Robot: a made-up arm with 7 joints. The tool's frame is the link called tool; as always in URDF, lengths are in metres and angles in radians.
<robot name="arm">
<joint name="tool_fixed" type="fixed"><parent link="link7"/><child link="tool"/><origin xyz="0 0 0" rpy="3.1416 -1.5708 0"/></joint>
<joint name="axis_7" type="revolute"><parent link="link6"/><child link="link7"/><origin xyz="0.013 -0.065 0.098" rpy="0 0 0"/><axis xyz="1 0 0"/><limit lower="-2.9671" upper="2.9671" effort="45" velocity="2.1"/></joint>
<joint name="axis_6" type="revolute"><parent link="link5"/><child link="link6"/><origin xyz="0 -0.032 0.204" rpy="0 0 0"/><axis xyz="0 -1 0"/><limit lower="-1.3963" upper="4.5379" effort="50" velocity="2.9"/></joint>
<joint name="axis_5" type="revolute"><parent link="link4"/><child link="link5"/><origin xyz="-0.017 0.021 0.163" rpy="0 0 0"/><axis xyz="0 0 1"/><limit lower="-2.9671" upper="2.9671" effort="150" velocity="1"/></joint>
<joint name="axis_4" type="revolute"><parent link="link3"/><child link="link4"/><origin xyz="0.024 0.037 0.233" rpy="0 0 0"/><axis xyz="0 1 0"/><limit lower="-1.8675" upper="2.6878" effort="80" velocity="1.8"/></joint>
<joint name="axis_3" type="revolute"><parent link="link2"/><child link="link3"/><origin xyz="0 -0.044 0.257" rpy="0 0 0"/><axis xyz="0 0 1"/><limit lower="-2.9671" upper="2.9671" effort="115" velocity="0.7"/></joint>
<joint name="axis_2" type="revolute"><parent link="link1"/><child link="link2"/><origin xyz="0 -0.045 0.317" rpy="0 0 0"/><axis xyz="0 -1 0"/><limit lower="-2.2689" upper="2.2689" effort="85" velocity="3"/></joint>
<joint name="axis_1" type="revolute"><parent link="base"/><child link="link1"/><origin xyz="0 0 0.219" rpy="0 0 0"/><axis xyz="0 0 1"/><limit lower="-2.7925" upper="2.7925" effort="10" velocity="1"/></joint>
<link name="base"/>
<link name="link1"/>
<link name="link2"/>
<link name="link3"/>
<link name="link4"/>
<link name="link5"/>
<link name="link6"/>
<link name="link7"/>
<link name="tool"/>
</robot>
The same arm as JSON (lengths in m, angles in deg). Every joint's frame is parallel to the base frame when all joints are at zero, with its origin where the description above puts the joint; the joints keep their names.
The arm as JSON. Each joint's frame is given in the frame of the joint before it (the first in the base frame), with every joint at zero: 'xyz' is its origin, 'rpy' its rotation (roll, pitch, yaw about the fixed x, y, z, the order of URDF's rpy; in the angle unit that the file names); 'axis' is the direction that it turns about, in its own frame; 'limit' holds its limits. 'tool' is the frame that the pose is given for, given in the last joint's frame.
{"units": {"length": "m", "angle": "deg"}, "joints": [{"name": "axis_1", "type": "revolute", "origin": {"xyz": [0.0, 0.0, 0.219], "rpy": [0.0, 0.0, 0.0]}, "axis": [0.0, 0.0, 1.0], "limit": {"lower": -160.0, "upper": 160.0}}, {"name": "axis_2", "type": "revolute", "origin": {"xyz": [0.0, -0.045, 0.317], "rpy": [0.0, 0.0, 0.0]}, "axis": [0.0, -1.0, 0.0], "limit": {"lower": -130.0, "upper": 130.0}}, {"name": "axis_3", "type": "revolute", "origin": {"xyz": [0.0, -0.044, 0.257], "rpy": [0.0, 0.0, 0.0]}, "axis": [0.0, 0.0, 1.0], "limit": {"lower": -170.0, "upper": 170.0}}, {"name": "axis_4", "type": "revolute", "origin": {"xyz": [0.024, 0.037, 0.233], "rpy": [0.0, 0.0, 0.0]}, "axis": [0.0, 1.0, 0.0], "limit": {"lower": -107.0, "upper": 154.0}}, {"name": "axis_5", "type": "revolute", "origin": {"xyz": [-0.017, 0.021, 0.163], "rpy": [0.0, 0.0, 0.0]}, "axis": [0.0, 0.0, 1.0], "limit": {"lower": -170.0, "upper": 170.0}}, {"name": "axis_6", "type": "revolute", "origin": {"xyz": [0.0, -0.032, 0.204], "rpy": [0.0, 0.0, 0.0]}, "axis": [0.0, -1.0, 0.0], "limit": {"lower": -80.0, "upper": 260.0}}, {"name": "axis_7", "type": "revolute", "origin": {"xyz": [0.013, -0.065, 0.098], "rpy": [0.0, 0.0, 0.0]}, "axis": [1.0, 0.0, 0.0], "limit": {"lower": -170.0, "upper": 170.0}}], "tool": {"origin": {"xyz": [0.0, 0.0, 0.0], "rpy": [-180.0, -90.0, 0.0]}}}
